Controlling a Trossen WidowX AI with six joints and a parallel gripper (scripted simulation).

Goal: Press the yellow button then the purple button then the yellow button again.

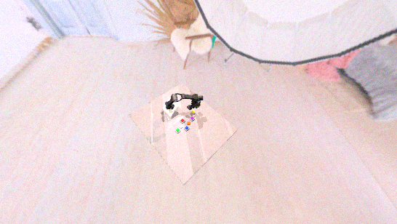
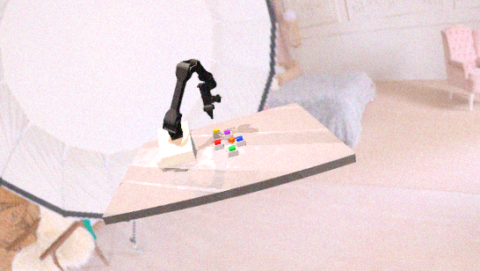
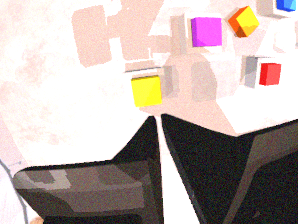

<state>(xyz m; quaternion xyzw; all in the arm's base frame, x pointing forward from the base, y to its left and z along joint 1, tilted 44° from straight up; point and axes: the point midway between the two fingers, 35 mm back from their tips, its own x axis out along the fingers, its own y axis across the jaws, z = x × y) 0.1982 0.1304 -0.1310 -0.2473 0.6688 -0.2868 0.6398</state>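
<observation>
Now: the purple button 80 mm to the right of my gripper tip, 80 mm below it and 60 mm ahead of it. Round my gripper tip: orange block: 160 mm to the right, 100 mm below, 70 mm ahead; then red button: 190 mm to the right, 80 mm below; then yellow button: 80 mm below.
</observation>
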